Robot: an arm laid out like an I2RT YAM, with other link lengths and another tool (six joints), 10 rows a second.
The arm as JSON. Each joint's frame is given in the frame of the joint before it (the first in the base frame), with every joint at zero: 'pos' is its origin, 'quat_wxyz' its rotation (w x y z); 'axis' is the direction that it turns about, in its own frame. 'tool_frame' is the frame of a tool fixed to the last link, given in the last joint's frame.
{
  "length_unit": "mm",
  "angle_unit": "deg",
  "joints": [
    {
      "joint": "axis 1",
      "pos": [
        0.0,
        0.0,
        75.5
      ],
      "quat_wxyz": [
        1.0,
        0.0,
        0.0,
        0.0
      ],
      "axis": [
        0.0,
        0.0,
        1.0
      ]
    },
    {
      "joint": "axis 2",
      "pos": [
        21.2,
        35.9,
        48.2
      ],
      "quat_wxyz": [
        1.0,
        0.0,
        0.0,
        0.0
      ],
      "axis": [
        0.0,
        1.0,
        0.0
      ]
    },
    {
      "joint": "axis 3",
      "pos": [
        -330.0,
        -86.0,
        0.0
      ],
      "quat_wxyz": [
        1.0,
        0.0,
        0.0,
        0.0
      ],
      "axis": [
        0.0,
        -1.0,
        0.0
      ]
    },
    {
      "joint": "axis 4",
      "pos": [
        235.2,
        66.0,
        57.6
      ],
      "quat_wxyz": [
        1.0,
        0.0,
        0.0,
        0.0
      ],
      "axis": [
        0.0,
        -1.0,
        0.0
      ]
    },
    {
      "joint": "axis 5",
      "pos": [
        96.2,
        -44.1,
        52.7
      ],
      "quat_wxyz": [
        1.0,
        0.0,
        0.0,
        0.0
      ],
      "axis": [
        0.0,
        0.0,
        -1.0
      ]
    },
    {
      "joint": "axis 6",
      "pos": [
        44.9,
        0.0,
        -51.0
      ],
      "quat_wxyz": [
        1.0,
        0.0,
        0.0,
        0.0
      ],
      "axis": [
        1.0,
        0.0,
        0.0
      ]
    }
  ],
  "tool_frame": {
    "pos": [
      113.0,
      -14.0,
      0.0
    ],
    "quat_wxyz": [
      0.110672,
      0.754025,
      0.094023,
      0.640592
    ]
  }
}
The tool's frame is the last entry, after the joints.
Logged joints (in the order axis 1, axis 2, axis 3, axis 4, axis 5, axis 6), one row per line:
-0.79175, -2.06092, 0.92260, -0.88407, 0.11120, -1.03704
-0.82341, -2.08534, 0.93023, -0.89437, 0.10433, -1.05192
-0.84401, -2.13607, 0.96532, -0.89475, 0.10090, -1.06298
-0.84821, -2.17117, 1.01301, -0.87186, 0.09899, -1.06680
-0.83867, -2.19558, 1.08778, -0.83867, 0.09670, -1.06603
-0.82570, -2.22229, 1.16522, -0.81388, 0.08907, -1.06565
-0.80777, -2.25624, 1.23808, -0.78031, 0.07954, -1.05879
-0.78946, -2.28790, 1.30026, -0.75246, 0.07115, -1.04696
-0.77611, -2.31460, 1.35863, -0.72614, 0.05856, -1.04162
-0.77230, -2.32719, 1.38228, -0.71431, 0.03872, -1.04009
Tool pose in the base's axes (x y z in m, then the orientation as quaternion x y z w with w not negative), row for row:
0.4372, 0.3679, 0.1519, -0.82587, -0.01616, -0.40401, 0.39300
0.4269, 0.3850, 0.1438, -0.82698, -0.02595, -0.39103, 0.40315
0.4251, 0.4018, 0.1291, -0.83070, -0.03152, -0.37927, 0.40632
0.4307, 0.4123, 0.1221, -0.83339, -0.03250, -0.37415, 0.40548
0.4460, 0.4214, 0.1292, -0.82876, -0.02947, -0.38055, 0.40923
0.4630, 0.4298, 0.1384, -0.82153, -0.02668, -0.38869, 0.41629
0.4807, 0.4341, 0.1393, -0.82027, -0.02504, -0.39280, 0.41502
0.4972, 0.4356, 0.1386, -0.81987, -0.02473, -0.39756, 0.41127
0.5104, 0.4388, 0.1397, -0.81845, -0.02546, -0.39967, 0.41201
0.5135, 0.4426, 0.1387, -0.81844, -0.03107, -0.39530, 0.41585
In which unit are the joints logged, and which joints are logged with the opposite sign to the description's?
The joints are logged in radians. Opposite sign: axis 1, axis 2, axis 4, axis 6.
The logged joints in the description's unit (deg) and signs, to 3 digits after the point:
45.364, 118.082, 52.861, 50.653, 6.371, 59.418
47.178, 119.481, 53.298, 51.244, 5.978, 60.271
48.358, 122.388, 55.309, 51.265, 5.781, 60.904
48.599, 124.399, 58.041, 49.954, 5.672, 61.123
48.052, 125.797, 62.325, 48.052, 5.541, 61.079
47.309, 127.328, 66.762, 46.632, 5.103, 61.057
46.282, 129.273, 70.937, 44.708, 4.557, 60.664
45.233, 131.087, 74.499, 43.113, 4.077, 59.986
44.468, 132.617, 77.844, 41.605, 3.355, 59.680
44.250, 133.338, 79.199, 40.927, 2.218, 59.593

